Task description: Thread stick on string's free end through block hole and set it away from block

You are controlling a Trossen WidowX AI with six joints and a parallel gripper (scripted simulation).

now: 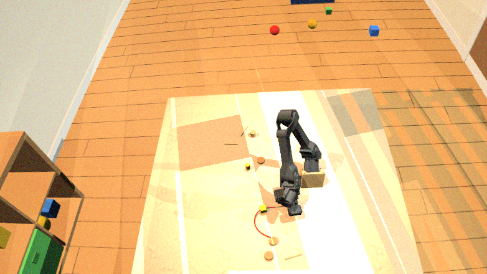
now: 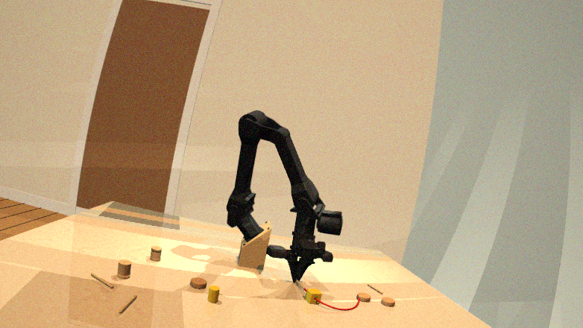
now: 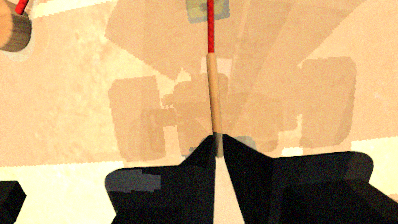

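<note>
The thin wooden stick lies 4 cm ahead of my gripper tip and 1 cm above it. From my gripper tip the other things lie so: yellow cylinder (17 cm ahead, 24 cm to the right, 2 cm above); round button (10 cm ahead, 17 cm to the left, 1 cm above); yellow wooden block (12 cm ahead, 1 cm to the left, 1 cm above).
</note>
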